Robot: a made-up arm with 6 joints. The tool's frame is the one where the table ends. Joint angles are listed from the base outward.
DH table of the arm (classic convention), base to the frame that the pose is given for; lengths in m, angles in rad. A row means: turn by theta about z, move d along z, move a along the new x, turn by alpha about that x. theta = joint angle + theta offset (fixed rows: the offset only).
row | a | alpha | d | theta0
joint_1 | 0 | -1.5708 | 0.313 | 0
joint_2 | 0.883 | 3.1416 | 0 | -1.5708
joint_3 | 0 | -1.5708 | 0 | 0
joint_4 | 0 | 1.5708 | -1.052 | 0
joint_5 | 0 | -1.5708 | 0.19 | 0
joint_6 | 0 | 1.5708 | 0 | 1.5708
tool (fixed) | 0 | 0 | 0 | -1.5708
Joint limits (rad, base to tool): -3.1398..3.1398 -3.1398..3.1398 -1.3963..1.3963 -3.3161..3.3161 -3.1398..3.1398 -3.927..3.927
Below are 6 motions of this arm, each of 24 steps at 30 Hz.
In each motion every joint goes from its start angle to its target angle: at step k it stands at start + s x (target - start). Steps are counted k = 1, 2, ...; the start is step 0. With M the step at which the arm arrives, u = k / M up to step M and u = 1 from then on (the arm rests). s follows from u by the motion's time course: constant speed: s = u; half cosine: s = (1 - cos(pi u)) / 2; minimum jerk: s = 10 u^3 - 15 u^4 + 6 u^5.
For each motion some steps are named. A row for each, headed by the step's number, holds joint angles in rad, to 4 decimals.
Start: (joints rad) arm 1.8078 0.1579 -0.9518 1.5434 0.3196 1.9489
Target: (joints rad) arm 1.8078 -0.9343 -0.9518 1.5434 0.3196 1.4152
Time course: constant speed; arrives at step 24
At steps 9, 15, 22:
9: 1.8078 -0.2517 -0.9518 1.5434 0.3196 1.7488
15: 1.8078 -0.5247 -0.9518 1.5434 0.3196 1.6153
22: 1.8078 -0.8433 -0.9518 1.5434 0.3196 1.4597

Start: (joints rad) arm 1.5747 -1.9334 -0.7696 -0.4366 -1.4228 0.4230
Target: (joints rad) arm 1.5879 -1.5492 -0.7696 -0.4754 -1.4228 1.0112
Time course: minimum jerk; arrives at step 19
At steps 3, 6, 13, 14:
3: 1.5751 -1.9216 -0.7696 -0.4378 -1.4228 0.4410
6: 1.5771 -1.8625 -0.7696 -0.4438 -1.4228 0.5316
13: 1.5855 -1.6201 -0.7696 -0.4682 -1.4228 0.9026
14: 1.5863 -1.5945 -0.7696 -0.4708 -1.4228 0.9419

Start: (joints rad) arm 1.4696 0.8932 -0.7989 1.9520 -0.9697 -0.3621
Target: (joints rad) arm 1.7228 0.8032 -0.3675 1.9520 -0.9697 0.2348
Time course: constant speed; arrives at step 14
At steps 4, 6, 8, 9, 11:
4: 1.5419 0.8675 -0.6756 1.9520 -0.9697 -0.1916
6: 1.5781 0.8546 -0.6140 1.9520 -0.9697 -0.1063
8: 1.6143 0.8418 -0.5524 1.9520 -0.9697 -0.0210
9: 1.6324 0.8353 -0.5216 1.9520 -0.9697 0.0216
11: 1.6685 0.8225 -0.4599 1.9520 -0.9697 0.1069

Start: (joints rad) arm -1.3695 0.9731 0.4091 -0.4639 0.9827 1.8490
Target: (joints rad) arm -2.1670 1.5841 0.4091 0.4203 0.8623 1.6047
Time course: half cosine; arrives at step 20
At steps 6, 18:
6: -1.5339 1.0990 0.4091 -0.2817 0.9579 1.7986
18: -2.1475 1.5691 0.4091 0.3987 0.8652 1.6107

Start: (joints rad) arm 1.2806 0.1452 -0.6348 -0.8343 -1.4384 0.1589
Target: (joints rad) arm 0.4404 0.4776 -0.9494 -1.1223 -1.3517 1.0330
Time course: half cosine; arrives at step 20
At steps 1, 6, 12, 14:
1: 1.2754 0.1472 -0.6367 -0.8361 -1.4379 0.1643
6: 1.1074 0.2137 -0.6996 -0.8937 -1.4205 0.3391
12: 0.7307 0.3628 -0.8407 -1.0228 -1.3817 0.7310
14: 0.6136 0.4091 -0.8846 -1.0629 -1.3696 0.8528

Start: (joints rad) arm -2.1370 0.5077 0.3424 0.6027 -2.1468 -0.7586
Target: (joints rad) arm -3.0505 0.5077 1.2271 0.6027 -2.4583 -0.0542
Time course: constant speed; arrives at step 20
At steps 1, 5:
1: -2.1827 0.5077 0.3866 0.6027 -2.1624 -0.7234
5: -2.3654 0.5077 0.5636 0.6027 -2.2247 -0.5825

